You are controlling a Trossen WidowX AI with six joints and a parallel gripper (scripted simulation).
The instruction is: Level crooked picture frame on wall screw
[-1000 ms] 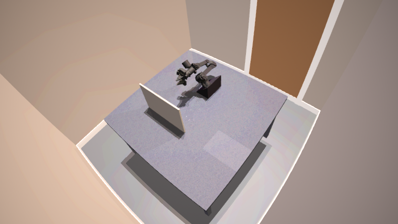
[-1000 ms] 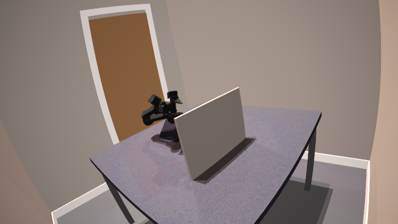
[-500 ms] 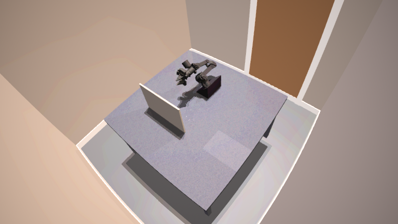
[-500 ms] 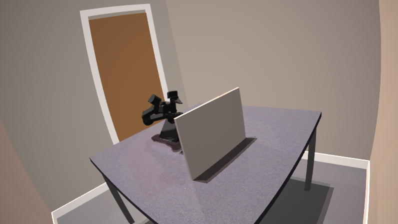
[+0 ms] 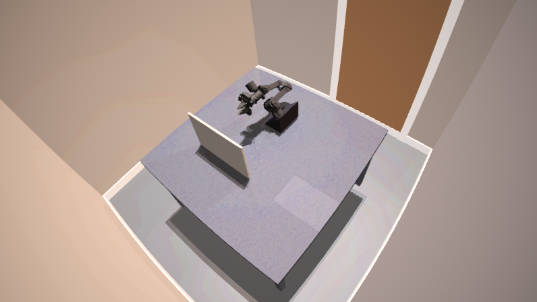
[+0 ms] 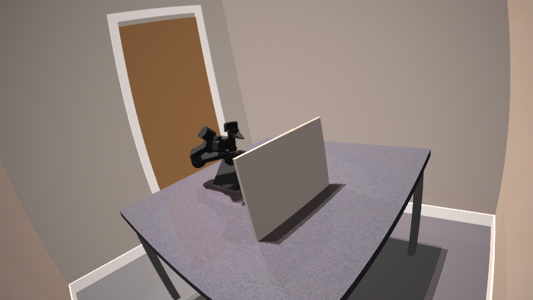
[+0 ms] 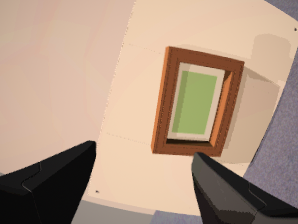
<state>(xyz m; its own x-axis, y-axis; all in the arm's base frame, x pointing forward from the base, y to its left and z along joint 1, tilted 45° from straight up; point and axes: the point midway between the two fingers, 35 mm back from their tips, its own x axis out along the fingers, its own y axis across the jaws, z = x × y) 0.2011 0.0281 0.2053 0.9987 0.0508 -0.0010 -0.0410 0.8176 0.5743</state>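
The brown wooden picture frame lies 20 cm ahead of my gripper tip, 9 cm below it and 1 cm to the left of it. Round my gripper tip: wall panel: 21 cm ahead, 11 cm below, 3 cm to the left.
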